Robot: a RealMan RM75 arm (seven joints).
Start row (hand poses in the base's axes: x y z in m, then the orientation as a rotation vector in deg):
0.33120 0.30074 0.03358 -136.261 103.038 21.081
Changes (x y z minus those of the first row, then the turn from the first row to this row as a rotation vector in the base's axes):
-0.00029 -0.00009 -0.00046 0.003 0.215 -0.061
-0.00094 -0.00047 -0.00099 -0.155 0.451 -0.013
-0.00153 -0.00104 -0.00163 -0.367 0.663 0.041
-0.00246 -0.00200 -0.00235 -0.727 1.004 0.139
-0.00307 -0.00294 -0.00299 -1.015 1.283 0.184
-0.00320 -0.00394 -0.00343 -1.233 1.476 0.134
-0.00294 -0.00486 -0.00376 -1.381 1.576 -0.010
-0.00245 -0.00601 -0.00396 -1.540 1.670 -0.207
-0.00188 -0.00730 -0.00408 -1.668 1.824 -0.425
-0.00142 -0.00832 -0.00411 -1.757 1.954 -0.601
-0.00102 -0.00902 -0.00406 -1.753 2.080 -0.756
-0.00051 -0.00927 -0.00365 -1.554 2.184 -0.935
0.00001 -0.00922 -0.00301 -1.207 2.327 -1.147
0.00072 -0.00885 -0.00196 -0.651 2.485 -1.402
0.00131 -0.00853 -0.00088 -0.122 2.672 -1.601
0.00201 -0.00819 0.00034 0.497 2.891 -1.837
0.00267 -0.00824 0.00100 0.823 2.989 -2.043
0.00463 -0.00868 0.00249 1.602 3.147 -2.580
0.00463 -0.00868 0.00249 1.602 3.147 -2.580
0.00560 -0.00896 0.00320 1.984 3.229 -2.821
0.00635 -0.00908 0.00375 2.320 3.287 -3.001
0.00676 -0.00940 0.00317 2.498 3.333 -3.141
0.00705 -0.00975 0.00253 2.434 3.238 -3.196
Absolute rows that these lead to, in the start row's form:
0.33091 0.30065 0.03312 -136.250 103.196 21.346
0.33026 0.30027 0.03259 -136.459 103.338 21.520
0.32967 0.29970 0.03195 -136.704 103.497 21.621
0.32874 0.29874 0.03123 -137.122 103.750 21.770
0.32813 0.29780 0.03059 -137.425 103.993 21.893
0.32800 0.29680 0.03015 -137.566 104.265 21.953
0.32826 0.29588 0.02982 -137.545 104.562 21.942
0.32875 0.29473 0.02962 -137.476 104.922 21.908
0.32932 0.29344 0.02950 -137.378 105.313 21.972
0.32978 0.29242 0.02947 -137.290 105.623 22.043
0.33018 0.29172 0.02952 -137.161 105.849 22.188
0.33069 0.29147 0.02993 -136.872 105.972 22.462
0.33121 0.29152 0.03057 -136.459 106.056 22.902
0.33192 0.29189 0.03162 -135.867 106.063 23.524
0.33251 0.29221 0.03270 -135.354 106.033 24.164
0.33321 0.29255 0.03392 -134.748 105.999 24.911
0.33387 0.29250 0.03458 -134.343 106.063 25.270
0.33583 0.29206 0.03607 -133.310 106.230 26.022
0.33583 0.29206 0.03607 -133.310 106.230 26.022
0.33680 0.29178 0.03678 -132.827 106.286 26.397
0.33755 0.29166 0.03733 -132.431 106.293 26.712
0.33796 0.29134 0.03675 -132.179 106.351 26.892
0.33825 0.29099 0.03611 -132.147 106.414 26.715

